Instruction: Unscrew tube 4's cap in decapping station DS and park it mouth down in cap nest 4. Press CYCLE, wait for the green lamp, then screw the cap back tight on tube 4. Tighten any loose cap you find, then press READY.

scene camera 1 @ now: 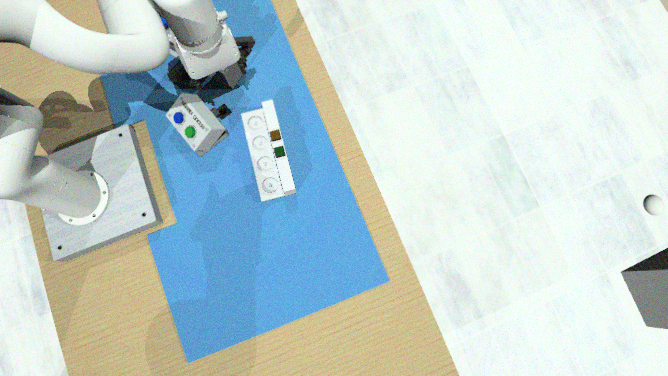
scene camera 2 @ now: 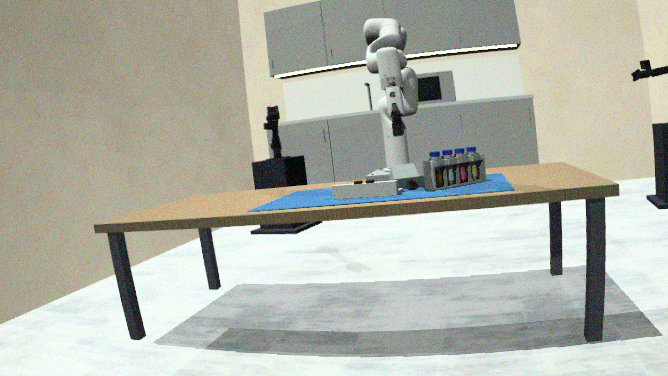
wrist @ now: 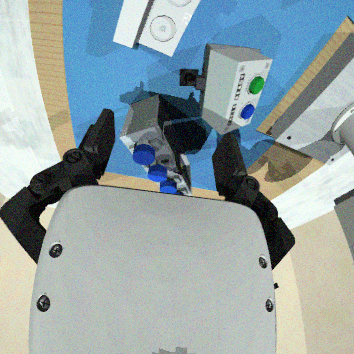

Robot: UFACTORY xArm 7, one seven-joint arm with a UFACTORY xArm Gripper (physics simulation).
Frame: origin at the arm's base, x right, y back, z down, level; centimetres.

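Seen in the pictures: gripper, fingertip midpoint: (scene camera 1: 221,78) (scene camera 2: 399,135) (wrist: 168,133); arm's base, origin of the base link: (scene camera 1: 83,198).
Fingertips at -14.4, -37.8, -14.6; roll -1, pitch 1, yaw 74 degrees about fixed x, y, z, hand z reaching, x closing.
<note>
Pixels of each thing's middle, then the offset from my fingertips to it, as dx, dy, dz. "pt": a spot on its surface instead. Level surfaces: height alone.
- grey rack, body centre: (wrist: 164,155) (scene camera 1: 197,49) (scene camera 2: 455,170) -16.4, +7.0, +13.4
- white block, body centre: (scene camera 1: 267,149) (scene camera 2: 367,187) +11.2, -5.2, +15.9
- green lamp, body centre: (scene camera 1: 279,151) +13.0, -8.1, +13.2
- button box, body centre: (wrist: 232,90) (scene camera 1: 195,122) (scene camera 2: 407,175) +1.9, +9.8, +14.4
- green button, body centre: (wrist: 255,84) (scene camera 1: 190,132) +4.9, +10.7, +12.2
- blue button, body centre: (wrist: 246,110) (scene camera 1: 179,117) +1.0, +12.9, +12.2
- small black part, surface spot: (wrist: 188,77) (scene camera 1: 223,110) pt -1.1, +3.7, +17.5
- blue mat, its level: dz +18.6
- wooden table, its level: dz +18.9
My gripper (scene camera 1: 212,82) (scene camera 2: 398,134) (wrist: 168,133) is open and empty, high above the mat. In the wrist view, a grey rack (scene camera 2: 455,175) (wrist: 140,117) shows between and below the fingers. Several tubes stand upright in it with blue caps (scene camera 2: 447,152) (wrist: 144,154). I cannot tell which is tube 4, or whether any cap is loose. The white block (scene camera 1: 252,132) (scene camera 2: 365,191) has several round nests (scene camera 1: 270,186) (wrist: 162,27), with no cap in those visible. Its amber lamp (scene camera 1: 275,135) and green lamp (scene camera 1: 279,151) look dark. The button box (scene camera 1: 212,127) (wrist: 217,90) has a green button (scene camera 1: 190,132) (wrist: 256,85) and blue button (scene camera 1: 178,118) (wrist: 247,111).
A small black part (scene camera 1: 221,111) (wrist: 188,77) sticks out from the button box's side. The arm's base plate (scene camera 1: 127,190) lies beside the blue mat (scene camera 1: 300,270) on the wooden table (scene camera 1: 320,340). The arm covers much of the rack in the first scene view.
</note>
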